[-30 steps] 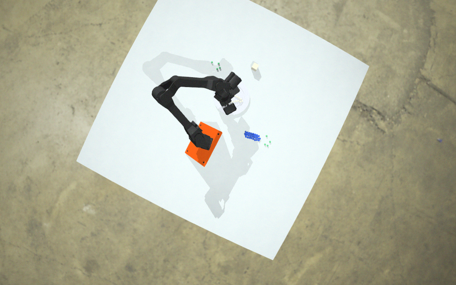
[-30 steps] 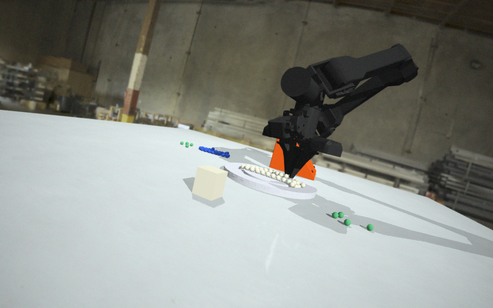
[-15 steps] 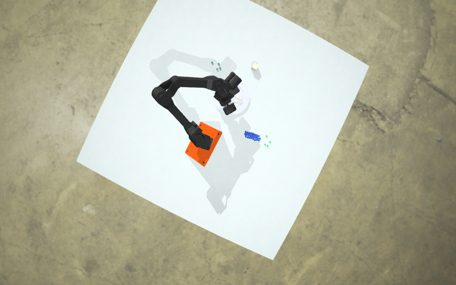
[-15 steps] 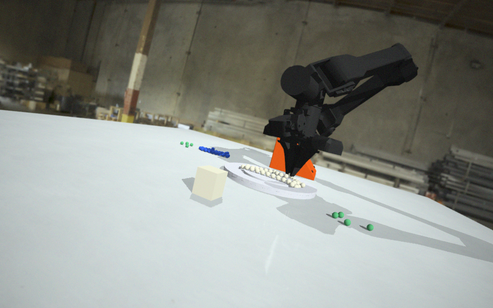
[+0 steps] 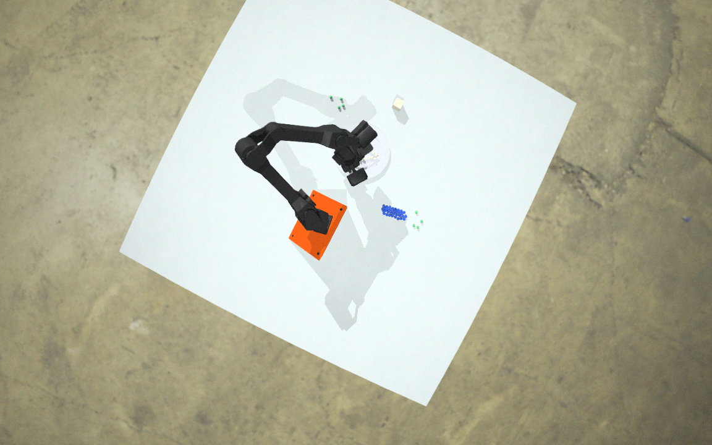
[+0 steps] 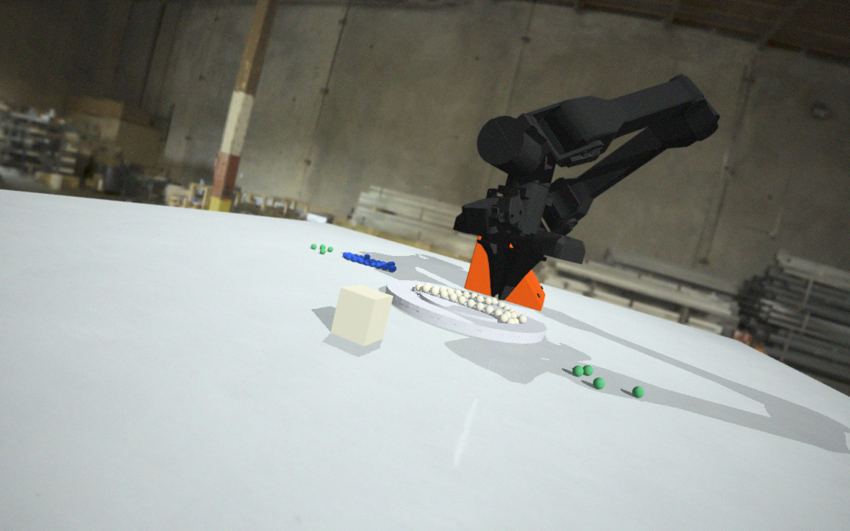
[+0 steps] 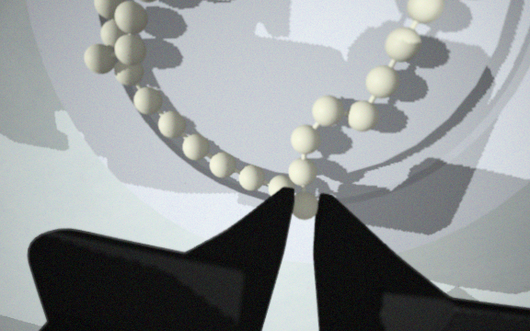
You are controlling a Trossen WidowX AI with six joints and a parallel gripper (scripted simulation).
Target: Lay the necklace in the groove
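Right now the round bead board is 5 cm ahead of my gripper tip, 4 cm to the right of it and 1 cm below it. The rest, counted from my gripper tip: cream cube: 26 cm ahead, 10 cm to the right.
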